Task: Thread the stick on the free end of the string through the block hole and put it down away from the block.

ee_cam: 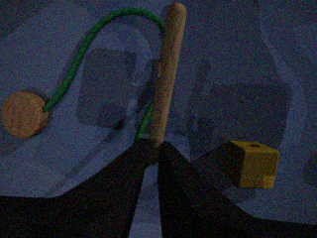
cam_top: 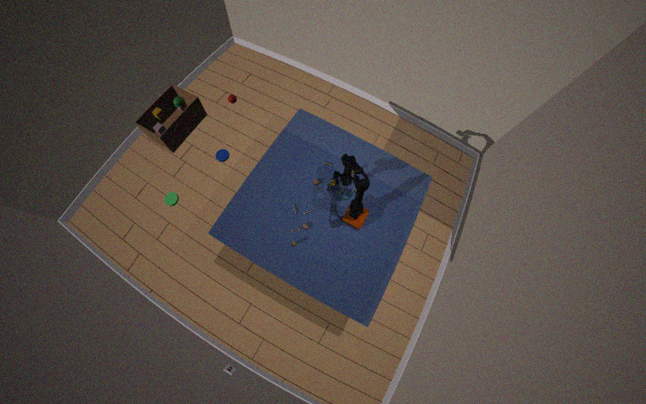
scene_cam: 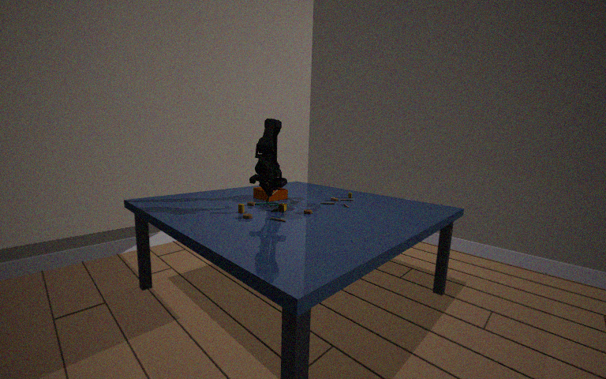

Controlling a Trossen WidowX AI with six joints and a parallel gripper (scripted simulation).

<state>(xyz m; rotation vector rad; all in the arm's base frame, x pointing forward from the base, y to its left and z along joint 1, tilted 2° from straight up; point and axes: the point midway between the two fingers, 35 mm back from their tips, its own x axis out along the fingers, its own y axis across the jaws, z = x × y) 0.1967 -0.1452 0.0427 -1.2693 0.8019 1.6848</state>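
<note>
The yellow wooden block lies 8 cm ahead of my gripper tip, 4 cm below it and 2 cm to the left of it. The rest, counted from my gripper tip: thin wooden stick: 1 cm to the left, 1 cm behind, 1 cm above; then yellow cylinder: 16 cm to the right, 4 cm below, 2 cm ahead.
</note>
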